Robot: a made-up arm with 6 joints.
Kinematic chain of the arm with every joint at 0, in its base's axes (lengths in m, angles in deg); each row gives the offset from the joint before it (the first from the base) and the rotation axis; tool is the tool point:
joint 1: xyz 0 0 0.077 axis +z
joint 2: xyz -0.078 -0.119 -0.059 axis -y
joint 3: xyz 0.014 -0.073 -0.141 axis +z
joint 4: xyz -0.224 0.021 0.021 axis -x
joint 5: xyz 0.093 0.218 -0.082 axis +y
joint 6: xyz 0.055 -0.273 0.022 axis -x
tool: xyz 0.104 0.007 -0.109
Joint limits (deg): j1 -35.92..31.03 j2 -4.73..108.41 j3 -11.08..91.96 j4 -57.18..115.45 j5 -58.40..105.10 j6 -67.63..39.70
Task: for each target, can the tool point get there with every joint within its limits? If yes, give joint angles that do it. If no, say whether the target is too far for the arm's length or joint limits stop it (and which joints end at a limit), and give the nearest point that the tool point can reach.
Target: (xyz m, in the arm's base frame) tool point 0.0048 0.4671 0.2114
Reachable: no: joint limits stop it (at a limit: joint 1, joint 2, joint 3, joint 4) | nearest point 0.1192 0.1420 0.0575 | short by 0.377 m
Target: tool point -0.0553 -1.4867 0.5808
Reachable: no: too far | nearest point -0.0186 -0.5003 0.1923 | short by 1.061 m
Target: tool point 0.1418 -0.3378 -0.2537
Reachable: yes | joints 9.16 24.05 44.52 42.15 57.39 -36.52
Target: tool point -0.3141 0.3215 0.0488
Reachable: no: joint limits stop it (at a limit: joint 1, joint 2, joint 4, joint 5) | nearest point -0.2768 0.1815 -0.1679 | short by 0.261 m
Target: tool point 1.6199 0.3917 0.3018
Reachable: no: too far | nearest point 0.4468 -0.1027 0.0509 | short by 1.297 m
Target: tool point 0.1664 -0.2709 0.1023
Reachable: yes | joints 4.23 98.09 12.15 52.75 8.26 -39.23
